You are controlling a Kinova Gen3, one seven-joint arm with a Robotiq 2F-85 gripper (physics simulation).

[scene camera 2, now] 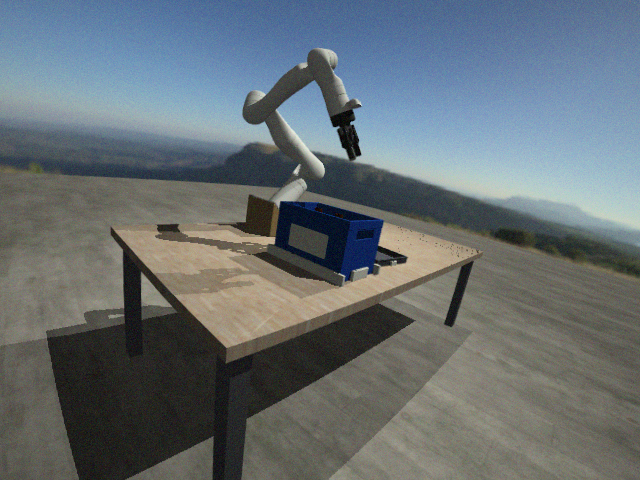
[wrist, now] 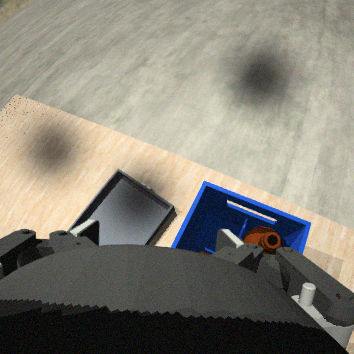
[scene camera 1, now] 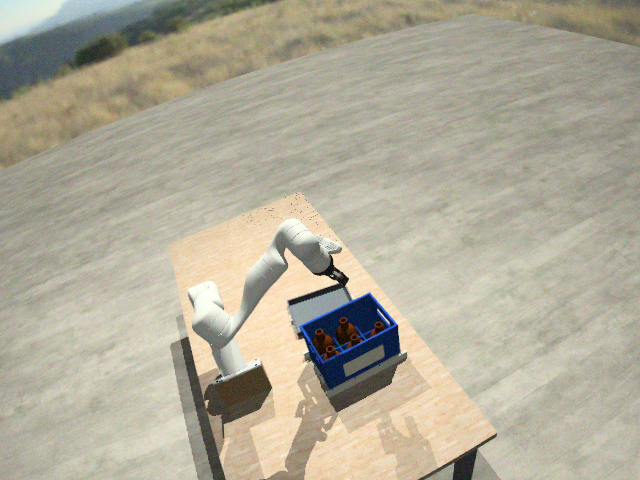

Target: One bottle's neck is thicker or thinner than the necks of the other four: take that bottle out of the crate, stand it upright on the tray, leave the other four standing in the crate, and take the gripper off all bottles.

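Where they show: gripper, fingertip midpoint: (scene camera 2: 356, 158) (wrist: 157, 238) (scene camera 1: 332, 275); arm's base at its link origin: (scene camera 2: 272, 213) (scene camera 1: 235, 370).
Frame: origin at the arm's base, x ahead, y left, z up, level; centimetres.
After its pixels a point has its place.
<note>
Five brown bottles (scene camera 1: 322, 343) @[z 5.0, x 31.7, y -7.0 cm] (scene camera 1: 345, 331) @[z 5.2, x 40.5, y -6.1 cm] (scene camera 1: 378, 328) @[z 8.5, x 50.0, y -13.3 cm] (scene camera 1: 354, 340) @[z 8.7, x 41.0, y -14.1 cm] (scene camera 1: 330, 352) @[z 8.6, x 32.4, y -14.8 cm] stand in the blue crate (scene camera 1: 333, 377) @[z 0.6, x 30.5, y -18.6 cm] (scene camera 2: 337, 248) @[z 1.9, x 53.0, y -16.5 cm] (wrist: 215, 210) @[z -1.6, x 53.6, y -0.8 cm]. In scene camera 1 the back right compartment, by the handle slot, holds no bottle. The front right bottle (wrist: 270, 241) @[z 8.9, x 50.3, y -12.0 cm] also shows in the wrist view. The odd neck cannot be told at this size. The grey tray (scene camera 1: 316, 310) @[z -6.8, x 36.5, y 19.9 cm] (scene camera 2: 392, 256) @[z -6.6, x 46.2, y 26.6 cm] (wrist: 129, 215) @[z -6.9, x 43.2, y 17.8 cm] lies beside the crate and holds no bottle. My gripper (scene camera 1: 343, 281) @[z 27.5, x 41.6, y -1.7 cm] (scene camera 2: 354, 156) @[z 27.5, x 41.6, y -1.7 cm] (wrist: 157, 238) @[z 27.5, x 41.6, y -1.7 cm] is open and empty, high above the table, near the tray's side of the crate.
Pale low rails (scene camera 1: 368, 374) @[z -5.6, x 42.1, y -18.7 cm] (scene camera 2: 305, 264) @[z -5.7, x 44.0, y -18.6 cm] stand around the crate's base on the wooden table (scene camera 1: 444, 408) @[z -7.4, x 58.3, y -41.6 cm] (scene camera 2: 248, 320) @[z -7.4, x 62.0, y -49.1 cm]. The arm's base is fixed to a brown block (scene camera 1: 241, 393) @[z -3.1, x -0.4, y -7.9 cm] (scene camera 2: 261, 217) @[z -1.0, x 3.4, y -7.7 cm]. The crate's walls rise well above the tray's low rim.
</note>
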